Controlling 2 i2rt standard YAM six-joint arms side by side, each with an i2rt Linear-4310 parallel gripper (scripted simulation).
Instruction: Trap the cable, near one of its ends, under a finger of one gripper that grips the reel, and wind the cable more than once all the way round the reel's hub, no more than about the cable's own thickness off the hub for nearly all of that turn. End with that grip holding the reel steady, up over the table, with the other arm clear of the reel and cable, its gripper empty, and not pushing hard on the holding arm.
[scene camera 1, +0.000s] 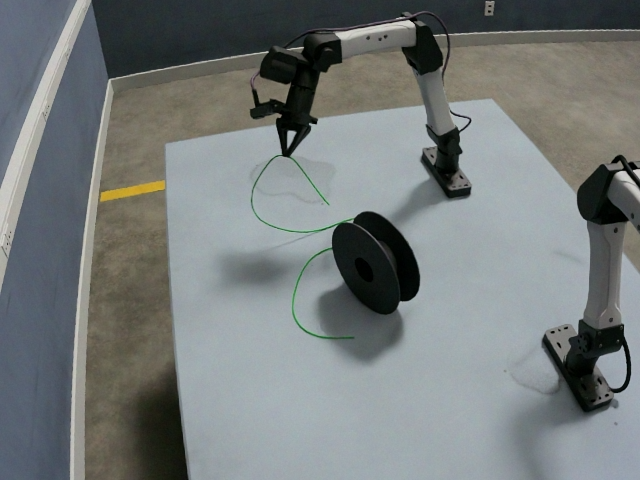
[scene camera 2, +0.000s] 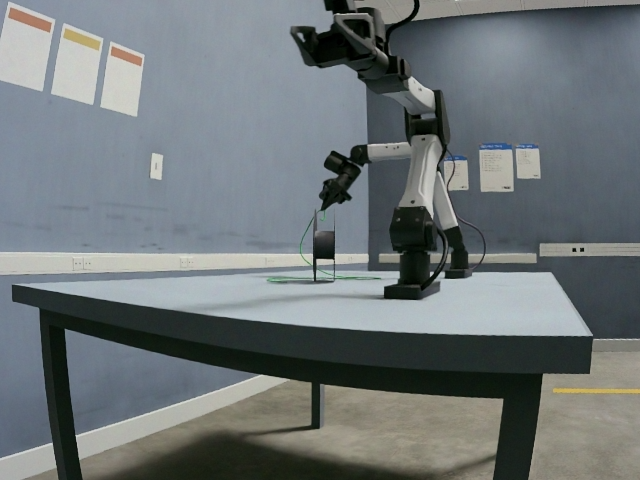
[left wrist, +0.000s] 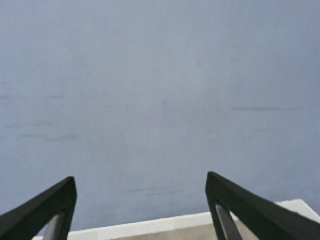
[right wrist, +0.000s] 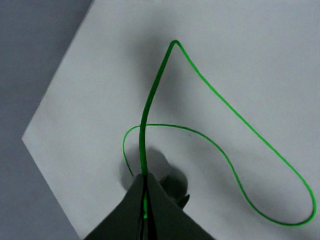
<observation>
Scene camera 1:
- my right gripper: 285, 157
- black reel: 380, 282
</observation>
